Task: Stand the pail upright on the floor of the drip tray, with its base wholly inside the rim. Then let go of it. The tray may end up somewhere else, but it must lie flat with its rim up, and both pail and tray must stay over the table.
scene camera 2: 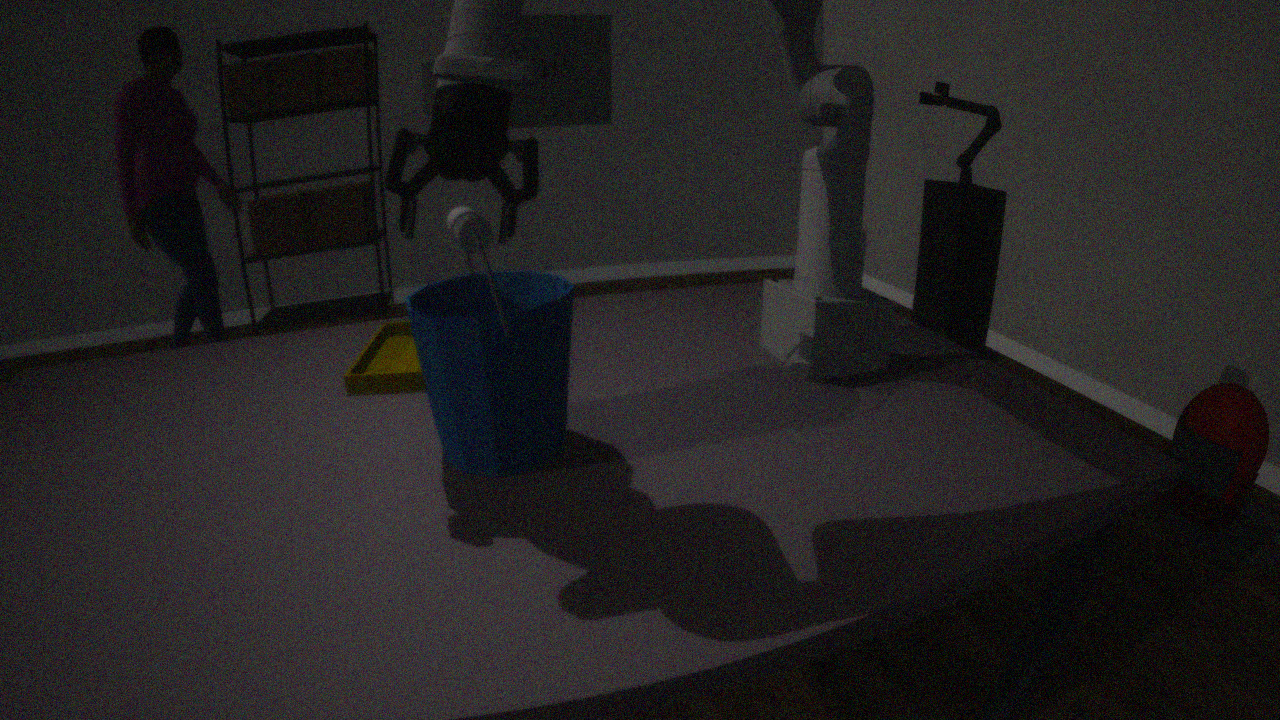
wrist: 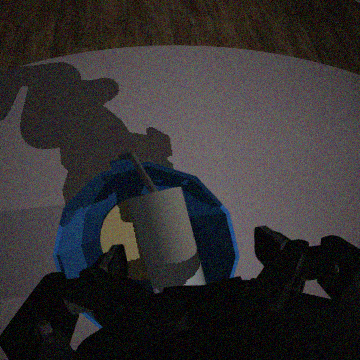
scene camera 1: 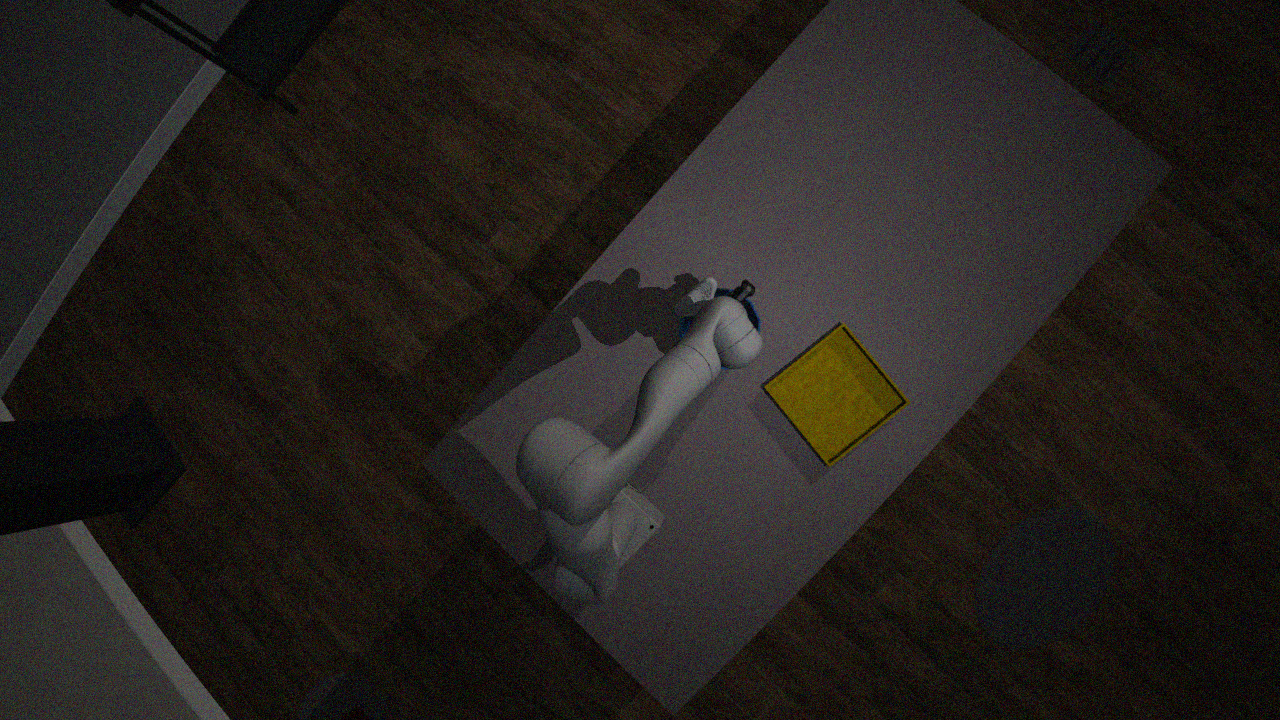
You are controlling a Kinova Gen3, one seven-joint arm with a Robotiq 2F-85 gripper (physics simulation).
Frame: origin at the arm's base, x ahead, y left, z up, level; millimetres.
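Seen in the pictures: gripper, fingertip midpoint: (scene camera 2: pixel 455 240) (wrist: pixel 190 250); arm's base at its link origin: (scene camera 2: pixel 824 290) (scene camera 1: pixel 616 521).
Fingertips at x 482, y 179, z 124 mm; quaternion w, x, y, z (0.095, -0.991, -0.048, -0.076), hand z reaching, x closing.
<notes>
Offsets run from my fingertips to a thing's top centre. Level surfaces: height alone.
The blue pail (scene camera 1: pixel 758 319) (scene camera 2: pixel 501 385) (wrist: pixel 72 237) stands upright on the table, with its mouth up. Its pale handle grip @(14 mm right, 12 mm back, 25 mm up) (scene camera 2: pixel 464 223) (wrist: pixel 165 225) is raised above the rim on thin wires. My gripper (scene camera 2: pixel 456 236) (wrist: pixel 190 250) is open and points down above the pail. In scene camera 2 its fingertips appear on either side of the grip; no contact shows. In scene camera 1 my arm hides much of the pail and gripper. The yellow drip tray @(299 mm right, 77 mm ahead, 202 mm down) (scene camera 1: pixel 832 394) (scene camera 2: pixel 386 385) lies flat, rim up, apart from the pail, and is partly hidden behind it in scene camera 2.
The table @(229 mm down) (scene camera 1: pixel 939 179) (scene camera 2: pixel 268 537) carries my arm's base (scene camera 1: pixel 640 519) (scene camera 2: pixel 787 331). The tray lies near one long table edge. Beyond the table are a person (scene camera 2: pixel 156 143), a shelf rack (scene camera 2: pixel 295 40) and a red round object (scene camera 2: pixel 1226 429).
</notes>
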